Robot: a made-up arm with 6 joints.
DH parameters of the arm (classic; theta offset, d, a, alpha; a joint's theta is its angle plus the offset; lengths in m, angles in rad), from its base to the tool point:
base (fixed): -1.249 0 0.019 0
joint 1: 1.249 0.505 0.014 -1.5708
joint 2: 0.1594 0 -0.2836 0
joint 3: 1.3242 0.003 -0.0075 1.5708
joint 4: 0 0.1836 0.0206 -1.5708
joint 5: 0 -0.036 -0.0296 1.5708
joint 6: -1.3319 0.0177 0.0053 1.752
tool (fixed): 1.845 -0.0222 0 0
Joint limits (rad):
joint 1: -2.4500..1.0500
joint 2: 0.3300..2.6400
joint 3: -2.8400..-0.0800
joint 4: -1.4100..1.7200
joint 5: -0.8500..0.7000
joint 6: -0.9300..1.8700
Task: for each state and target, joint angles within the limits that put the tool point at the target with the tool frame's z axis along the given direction. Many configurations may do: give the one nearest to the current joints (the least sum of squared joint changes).
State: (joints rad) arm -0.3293 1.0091 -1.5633 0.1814 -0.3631 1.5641
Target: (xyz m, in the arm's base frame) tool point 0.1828 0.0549 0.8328 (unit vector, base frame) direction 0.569 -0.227 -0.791
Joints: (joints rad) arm 0.4946 1.4480 -1.5258 0.5561 -0.8454 1.8700
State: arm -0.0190 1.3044 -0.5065 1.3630 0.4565 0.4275
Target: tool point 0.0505 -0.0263 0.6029 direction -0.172 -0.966 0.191
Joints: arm -0.1752 1.1153 -0.1752 1.0711 0.0388 0.1365
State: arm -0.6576 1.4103 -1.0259 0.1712 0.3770 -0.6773
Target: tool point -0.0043 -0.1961 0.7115 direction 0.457 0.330 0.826
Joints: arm -1.3459 1.3300 -0.8067 0.0556 -0.5009 -0.8380
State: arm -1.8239 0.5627 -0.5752 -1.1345 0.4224 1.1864
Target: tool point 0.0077 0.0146 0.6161 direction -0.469 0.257 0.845
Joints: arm -2.1347 0.3300 -0.0854 -0.6355 0.2349 0.9941
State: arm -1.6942 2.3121 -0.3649 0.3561 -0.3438 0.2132
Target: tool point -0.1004 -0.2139 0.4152 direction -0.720 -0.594 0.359
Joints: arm -1.9357 2.6145 -0.6877 0.2187 -0.4396 0.0715
